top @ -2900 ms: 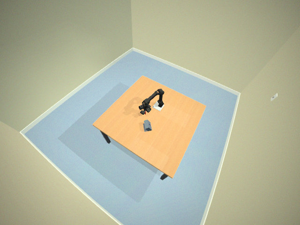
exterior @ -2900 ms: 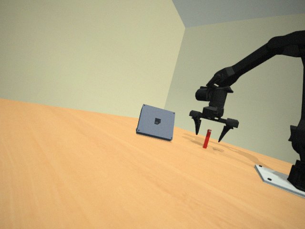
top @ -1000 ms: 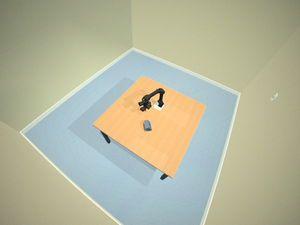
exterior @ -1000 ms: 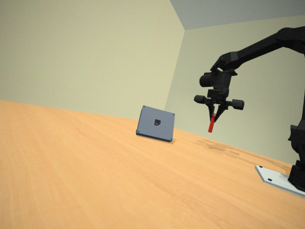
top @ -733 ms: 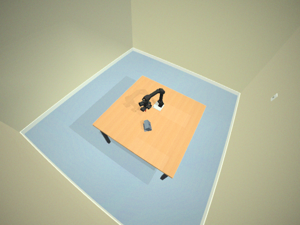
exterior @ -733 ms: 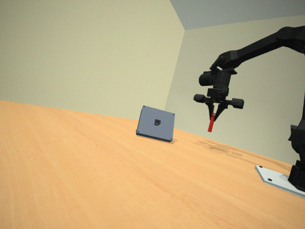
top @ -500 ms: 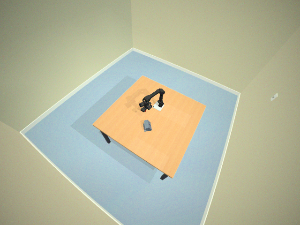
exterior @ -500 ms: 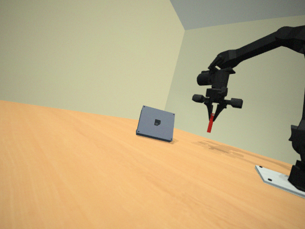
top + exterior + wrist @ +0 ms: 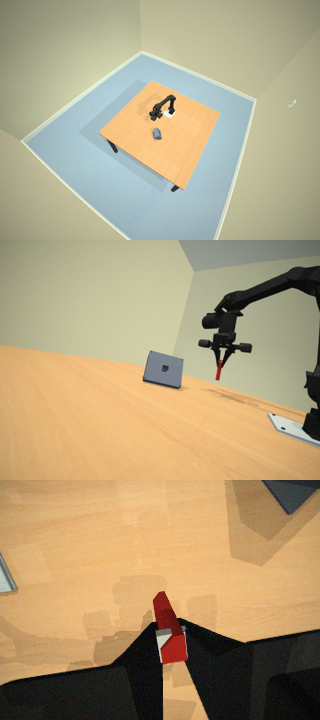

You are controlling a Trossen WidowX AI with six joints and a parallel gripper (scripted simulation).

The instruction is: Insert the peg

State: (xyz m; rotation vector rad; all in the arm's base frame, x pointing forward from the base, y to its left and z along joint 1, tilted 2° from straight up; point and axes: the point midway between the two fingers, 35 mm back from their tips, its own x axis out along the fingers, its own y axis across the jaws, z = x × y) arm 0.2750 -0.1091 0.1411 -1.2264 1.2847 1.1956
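Now: the grey sloped panel 160 mm ahead of my gripper tip, 140 mm to the left of it and 70 mm below it. The rest, counted from my gripper tip: red square peg (10 mm above).
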